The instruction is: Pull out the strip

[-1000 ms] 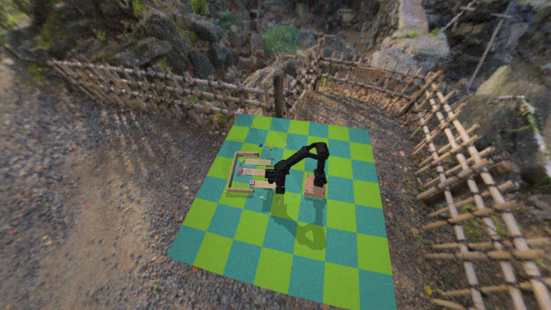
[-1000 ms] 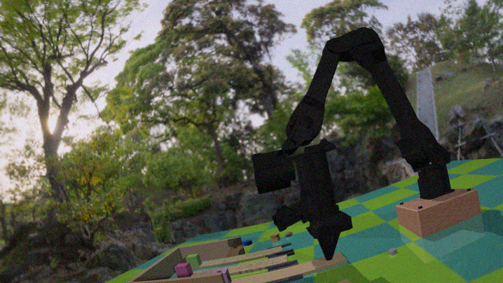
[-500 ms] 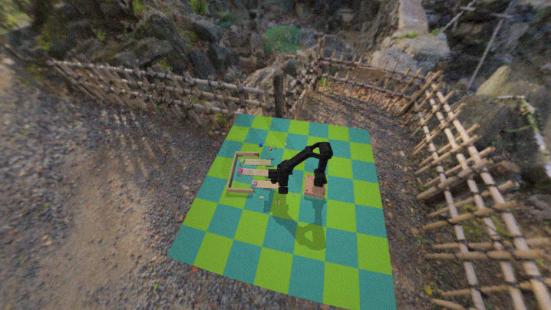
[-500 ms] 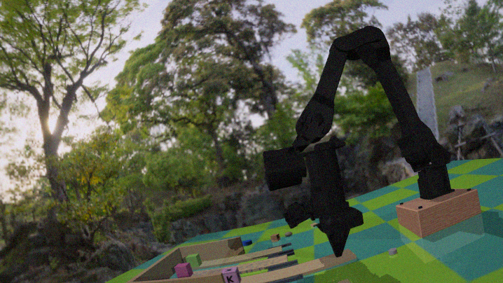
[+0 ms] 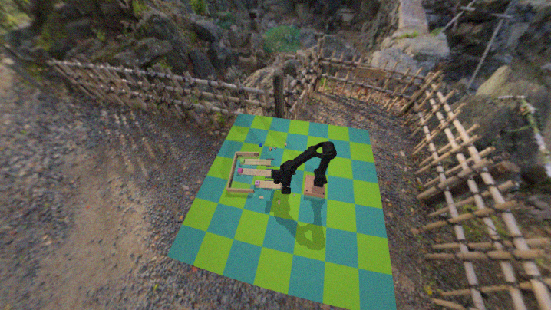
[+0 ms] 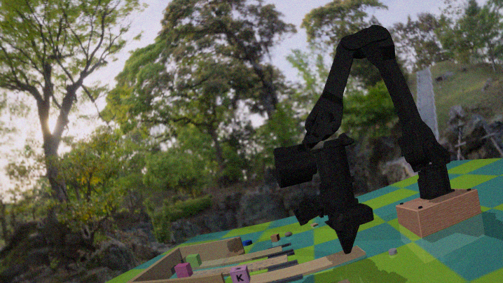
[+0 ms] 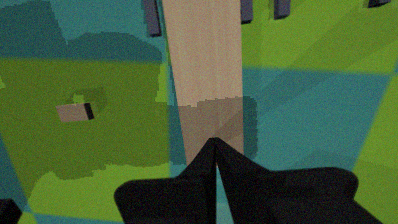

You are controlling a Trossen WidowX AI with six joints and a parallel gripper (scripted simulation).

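The wooden strip is 90 mm ahead of my gripper tip and 20 mm to the left of it. Also, from my gripper tip: labelled cube 200 mm ahead, 40 mm to the left, 10 mm above.
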